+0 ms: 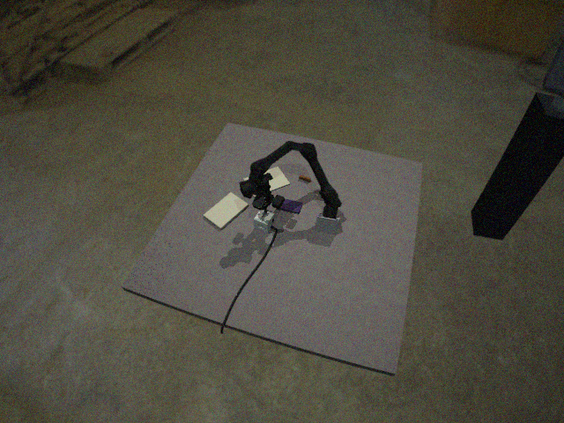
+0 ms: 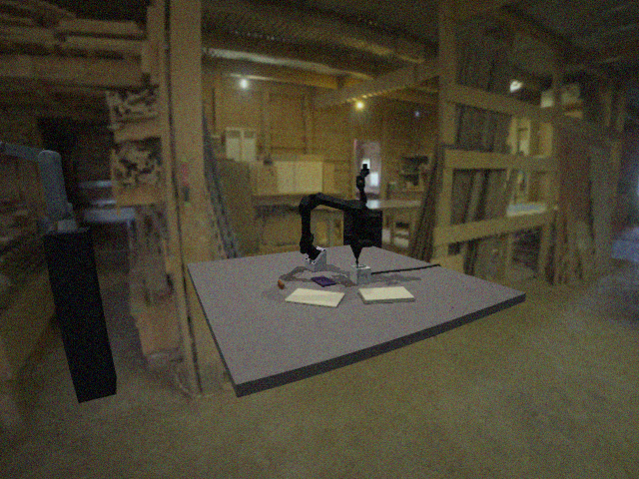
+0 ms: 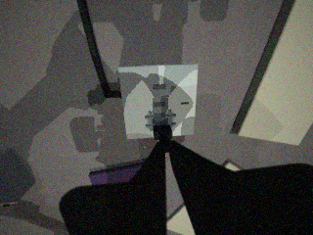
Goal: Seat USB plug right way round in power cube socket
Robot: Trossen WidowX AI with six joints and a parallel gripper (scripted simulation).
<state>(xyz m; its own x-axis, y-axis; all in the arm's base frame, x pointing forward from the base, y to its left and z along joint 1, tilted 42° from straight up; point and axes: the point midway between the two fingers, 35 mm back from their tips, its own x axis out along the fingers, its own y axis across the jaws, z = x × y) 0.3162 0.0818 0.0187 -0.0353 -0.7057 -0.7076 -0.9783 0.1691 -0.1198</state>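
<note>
Now: the USB plug 2 cm below my gripper tip. Also, from my gripper tip: purple block: 13 cm to the right, 12 cm below, 9 cm behind.
</note>
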